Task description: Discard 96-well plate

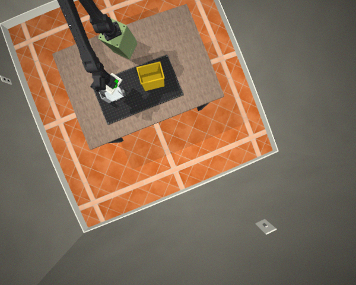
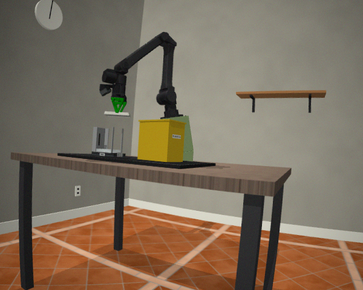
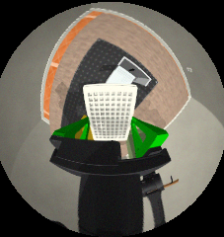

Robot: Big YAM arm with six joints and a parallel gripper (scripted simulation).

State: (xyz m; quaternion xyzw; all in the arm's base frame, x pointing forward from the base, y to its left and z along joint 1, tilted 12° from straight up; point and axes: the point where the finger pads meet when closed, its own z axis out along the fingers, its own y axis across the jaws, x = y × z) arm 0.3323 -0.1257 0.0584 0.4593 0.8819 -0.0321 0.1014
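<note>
My hand is 28 cm to the right of the yellow plastics bin W1, 14 cm above it and 1 cm short of it.
</note>
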